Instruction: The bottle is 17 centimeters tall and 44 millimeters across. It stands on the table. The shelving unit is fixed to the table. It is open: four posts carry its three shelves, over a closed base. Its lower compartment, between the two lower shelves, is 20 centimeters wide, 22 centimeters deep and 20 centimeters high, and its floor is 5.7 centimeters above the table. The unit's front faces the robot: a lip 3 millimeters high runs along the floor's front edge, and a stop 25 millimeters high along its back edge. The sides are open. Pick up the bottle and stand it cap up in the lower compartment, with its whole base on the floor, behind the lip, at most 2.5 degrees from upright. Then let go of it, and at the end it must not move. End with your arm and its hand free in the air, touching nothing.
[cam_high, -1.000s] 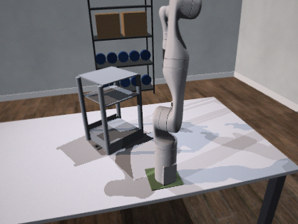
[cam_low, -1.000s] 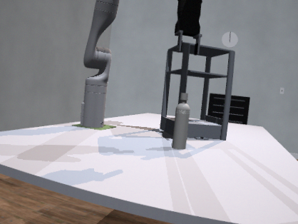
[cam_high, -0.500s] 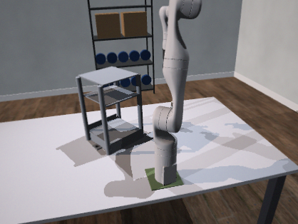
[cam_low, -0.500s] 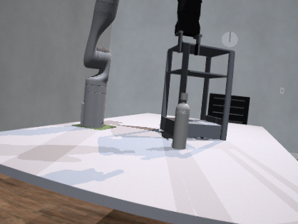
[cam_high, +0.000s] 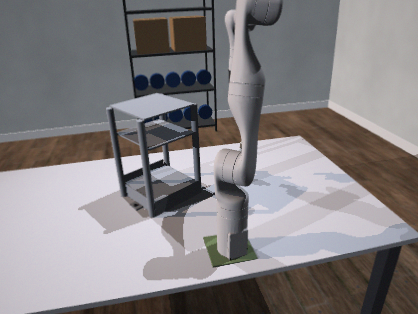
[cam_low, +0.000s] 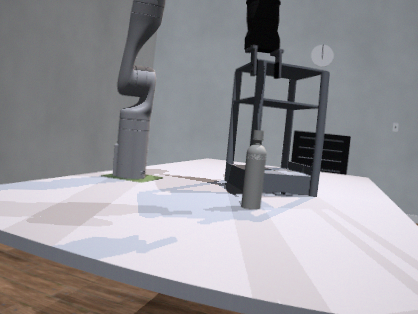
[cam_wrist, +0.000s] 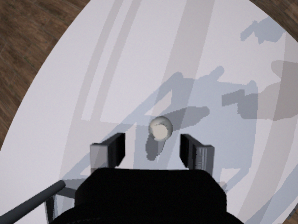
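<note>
Now: hand 20 cm above the grey bottle. The rest, counted from my hand: shelving unit: 34 cm to the left, 12 cm below, 3 cm ahead.
</note>
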